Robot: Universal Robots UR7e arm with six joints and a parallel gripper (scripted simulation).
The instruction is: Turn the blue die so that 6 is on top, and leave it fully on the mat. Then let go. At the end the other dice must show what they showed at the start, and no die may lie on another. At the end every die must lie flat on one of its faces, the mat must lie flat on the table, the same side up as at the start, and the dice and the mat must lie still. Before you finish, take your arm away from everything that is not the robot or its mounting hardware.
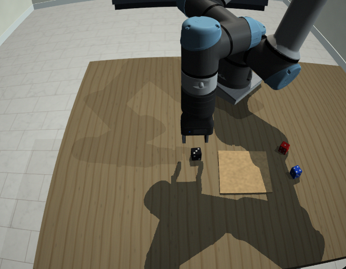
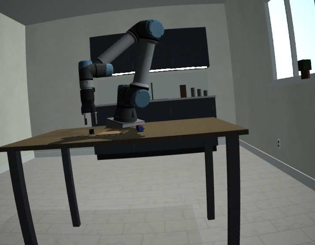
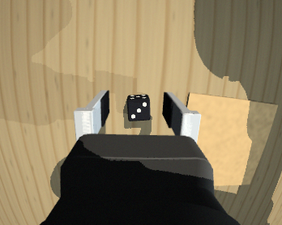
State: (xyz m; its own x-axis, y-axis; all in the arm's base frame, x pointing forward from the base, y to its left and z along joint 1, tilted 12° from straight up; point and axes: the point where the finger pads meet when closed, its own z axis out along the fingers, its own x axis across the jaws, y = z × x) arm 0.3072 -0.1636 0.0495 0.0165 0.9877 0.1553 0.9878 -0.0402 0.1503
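Now: hand 5 cm above the black die and 2 cm short of it. Also, from my hand: blue die (28 cm to the left, 10 cm ahead, 5 cm below); red die (26 cm to the left, 5 cm below, 1 cm ahead); tan mat (13 cm to the left, 7 cm below, 7 cm ahead).
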